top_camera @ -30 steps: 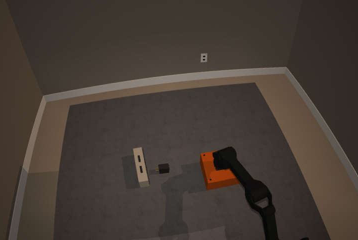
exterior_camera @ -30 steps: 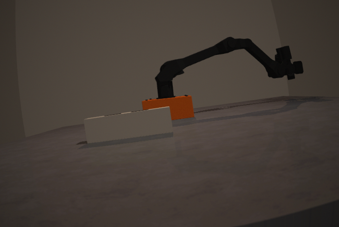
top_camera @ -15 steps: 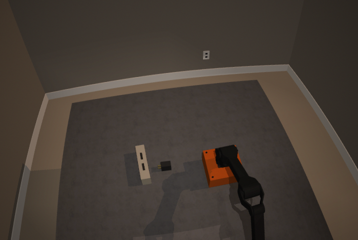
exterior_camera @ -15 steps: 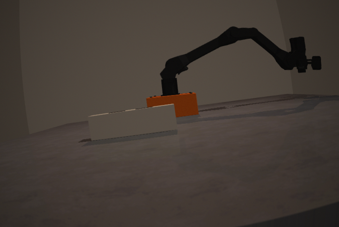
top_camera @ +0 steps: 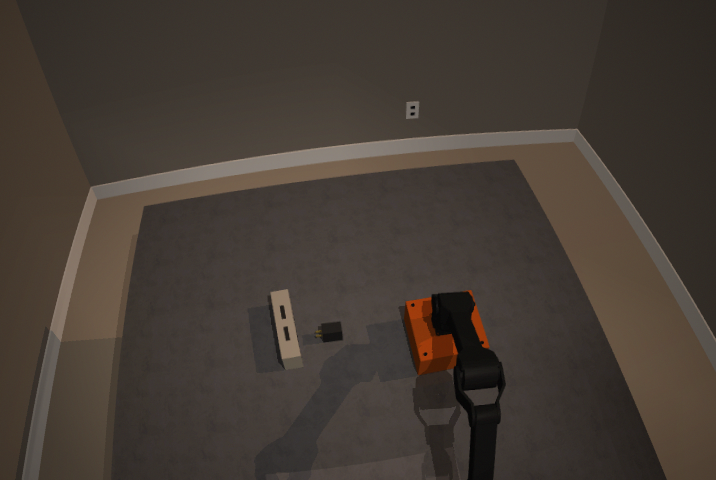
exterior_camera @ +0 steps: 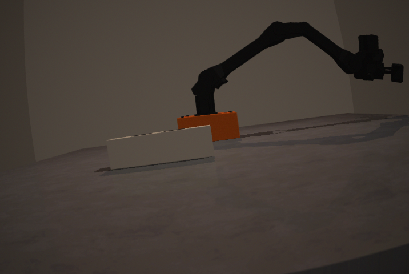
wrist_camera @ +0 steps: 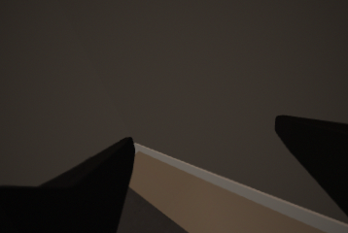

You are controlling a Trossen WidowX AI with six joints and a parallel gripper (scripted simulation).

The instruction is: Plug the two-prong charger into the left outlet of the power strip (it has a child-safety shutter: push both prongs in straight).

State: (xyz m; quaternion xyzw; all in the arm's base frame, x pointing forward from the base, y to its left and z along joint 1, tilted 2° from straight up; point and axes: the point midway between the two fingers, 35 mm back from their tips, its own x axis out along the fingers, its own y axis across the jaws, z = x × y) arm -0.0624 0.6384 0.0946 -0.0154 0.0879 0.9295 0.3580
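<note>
My gripper tip is now 71 cm to the left of the black charger, 37 cm short of it and 12 cm above it.
</note>
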